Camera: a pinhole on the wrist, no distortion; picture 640 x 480 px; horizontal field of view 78.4 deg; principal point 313.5 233.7 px. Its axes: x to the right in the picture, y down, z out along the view. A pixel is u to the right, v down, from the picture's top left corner.
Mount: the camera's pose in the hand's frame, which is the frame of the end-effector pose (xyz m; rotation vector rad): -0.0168 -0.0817 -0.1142 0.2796 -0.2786 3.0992
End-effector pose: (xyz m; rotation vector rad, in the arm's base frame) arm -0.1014 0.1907 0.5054 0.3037 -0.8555 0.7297
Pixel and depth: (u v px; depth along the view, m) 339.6 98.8 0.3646
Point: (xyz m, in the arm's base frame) -0.2258 0.0492 0.6954
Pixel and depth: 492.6 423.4 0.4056
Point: -0.0798 -0.2647 0.5905
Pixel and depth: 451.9 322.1 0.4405
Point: -0.1506 -0.2062 0.6457
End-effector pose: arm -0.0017 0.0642 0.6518 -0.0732 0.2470 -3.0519
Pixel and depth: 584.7 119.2 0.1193
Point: 0.0698 0.1344 0.6817
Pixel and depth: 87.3 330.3 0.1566
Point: -0.1098 0.1991 0.6941
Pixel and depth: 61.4 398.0 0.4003
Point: -0.3146 0.3213 0.9110
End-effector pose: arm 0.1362 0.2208 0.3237 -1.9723 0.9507 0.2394
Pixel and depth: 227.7 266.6 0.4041
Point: 0.4131 0.4055 0.2286
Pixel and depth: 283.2 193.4 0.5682
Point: 0.3972 0.5396 0.0901
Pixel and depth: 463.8 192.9 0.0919
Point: 0.1712 0.2515 0.4086
